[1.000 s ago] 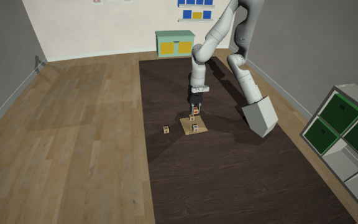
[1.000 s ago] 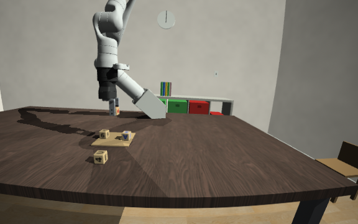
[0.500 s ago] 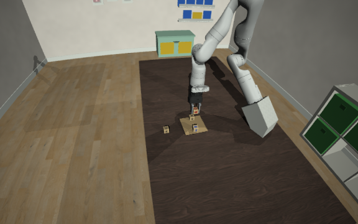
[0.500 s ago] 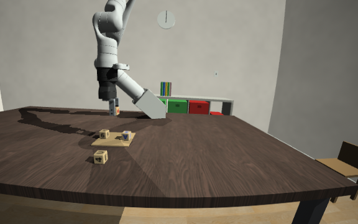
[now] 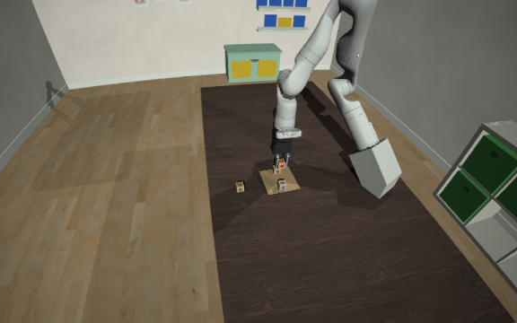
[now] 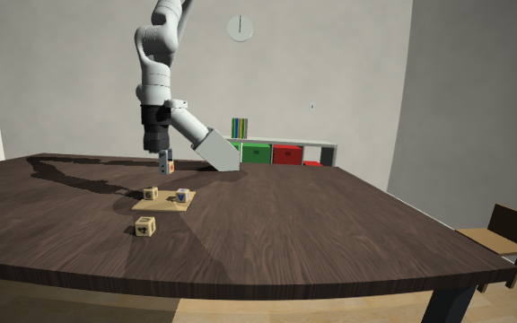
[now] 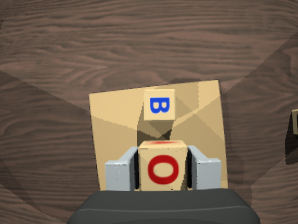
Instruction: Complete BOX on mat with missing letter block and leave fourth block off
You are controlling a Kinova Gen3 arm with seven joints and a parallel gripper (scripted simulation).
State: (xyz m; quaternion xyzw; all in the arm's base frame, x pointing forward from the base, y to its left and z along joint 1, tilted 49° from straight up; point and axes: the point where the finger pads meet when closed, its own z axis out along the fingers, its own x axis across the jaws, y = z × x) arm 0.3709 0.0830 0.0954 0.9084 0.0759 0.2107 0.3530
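My gripper is now 100 mm above the tan mat. The rest, counted from my hand: x block 80 mm below, 50 mm to the right; then o block right at my hand; then b block 80 mm below, 40 mm to the left.
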